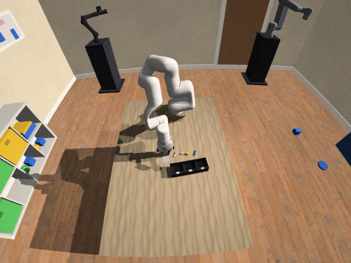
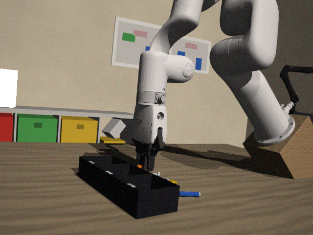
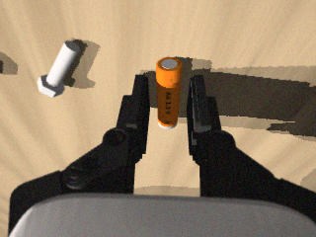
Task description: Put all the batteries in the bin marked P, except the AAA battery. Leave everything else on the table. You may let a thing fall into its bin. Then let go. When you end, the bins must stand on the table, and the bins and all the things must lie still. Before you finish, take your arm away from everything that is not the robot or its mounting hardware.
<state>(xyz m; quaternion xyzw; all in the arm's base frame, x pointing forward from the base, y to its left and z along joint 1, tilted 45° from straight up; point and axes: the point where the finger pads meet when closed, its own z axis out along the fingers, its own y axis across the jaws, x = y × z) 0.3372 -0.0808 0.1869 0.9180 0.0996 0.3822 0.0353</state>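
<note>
The black three-compartment bin lies 160 mm to the left of my hand and 120 mm ahead of it. From my hand the other things lie so: orange battery 20 mm below; then white nut 120 mm to the left, 20 mm below, 10 mm behind; then white bolt 70 mm to the left, 20 mm below.
</note>
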